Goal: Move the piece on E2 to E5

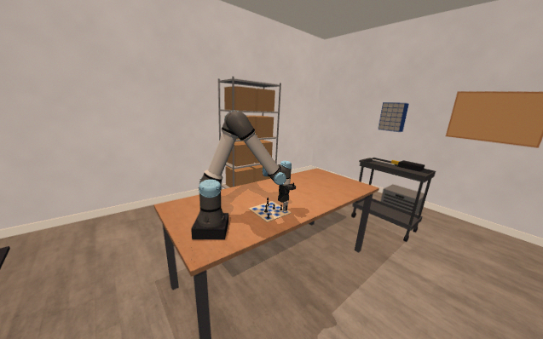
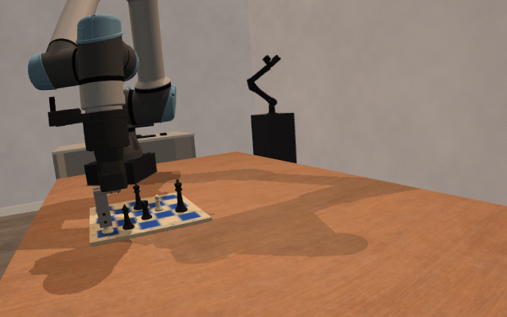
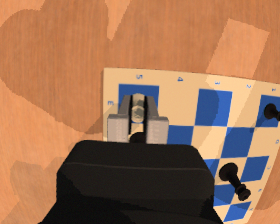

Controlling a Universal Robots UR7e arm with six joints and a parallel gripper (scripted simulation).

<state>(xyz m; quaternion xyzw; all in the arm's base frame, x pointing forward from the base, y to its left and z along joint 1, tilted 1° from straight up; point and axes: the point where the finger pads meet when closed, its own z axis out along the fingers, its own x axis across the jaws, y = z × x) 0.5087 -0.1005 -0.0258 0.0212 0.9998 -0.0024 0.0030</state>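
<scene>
The white pawn is 10 mm below my hand. From my hand the other things lie so: blue-and-cream chessboard (80 mm to the left, 70 mm behind, 30 mm below); then tall black chess piece (150 mm to the left, 30 mm behind).
</scene>
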